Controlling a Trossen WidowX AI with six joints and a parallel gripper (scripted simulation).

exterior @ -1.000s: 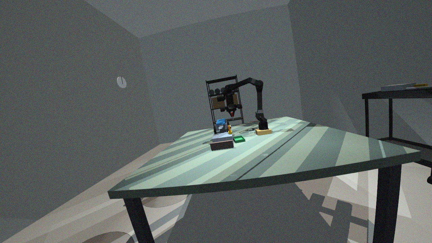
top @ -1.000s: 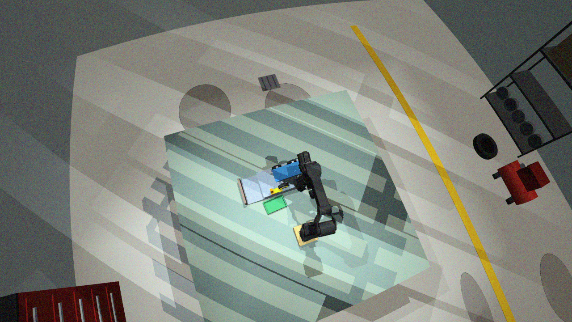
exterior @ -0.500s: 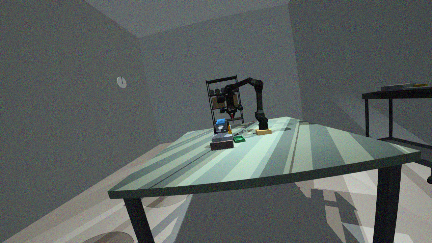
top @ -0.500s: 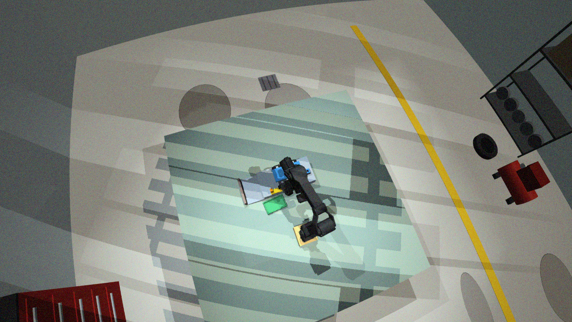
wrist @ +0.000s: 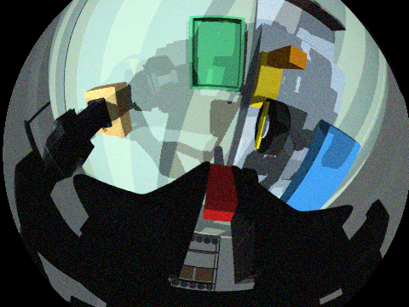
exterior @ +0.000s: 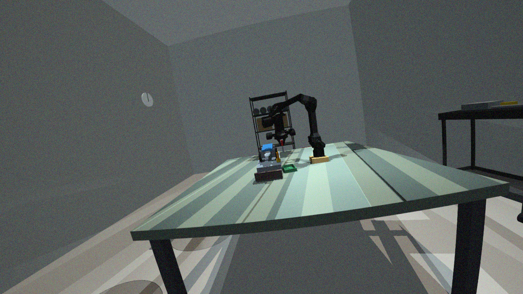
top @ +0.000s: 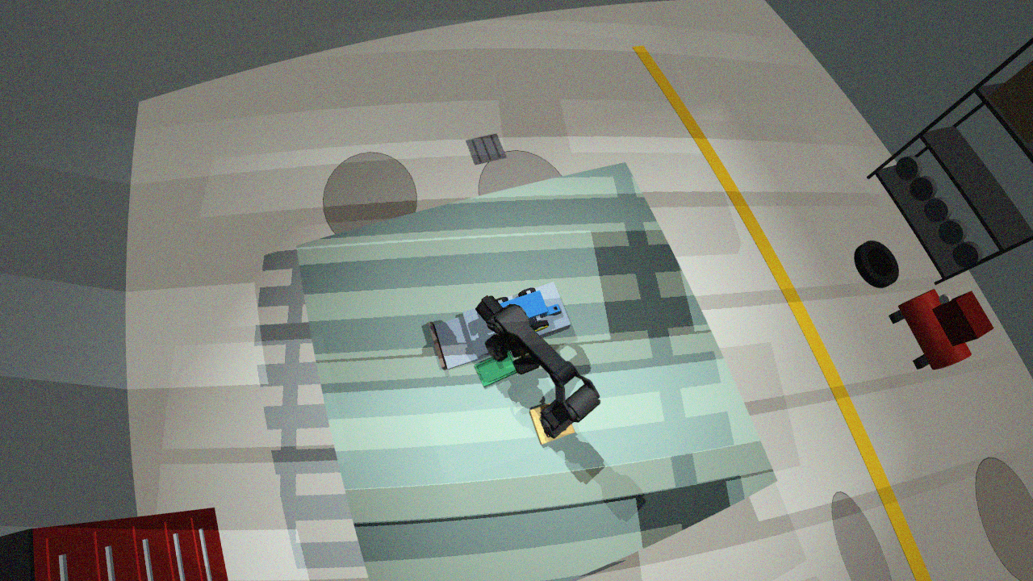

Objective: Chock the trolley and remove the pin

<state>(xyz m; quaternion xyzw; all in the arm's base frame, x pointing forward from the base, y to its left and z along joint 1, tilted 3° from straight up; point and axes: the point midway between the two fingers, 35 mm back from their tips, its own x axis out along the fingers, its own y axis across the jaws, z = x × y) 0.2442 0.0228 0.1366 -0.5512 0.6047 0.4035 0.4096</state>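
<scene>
Now: the green tray 15 cm below my gripper tip, 8 cm to the left of it and 1 cm behind it. Also, from my gripper tip: blue trolley: 10 cm ahead, 4 cm to the right, 3 cm below; red-headed stop pin: right at my gripper tip; yellow chock: 6 cm to the left, 6 cm below, 4 cm ahead.
</scene>
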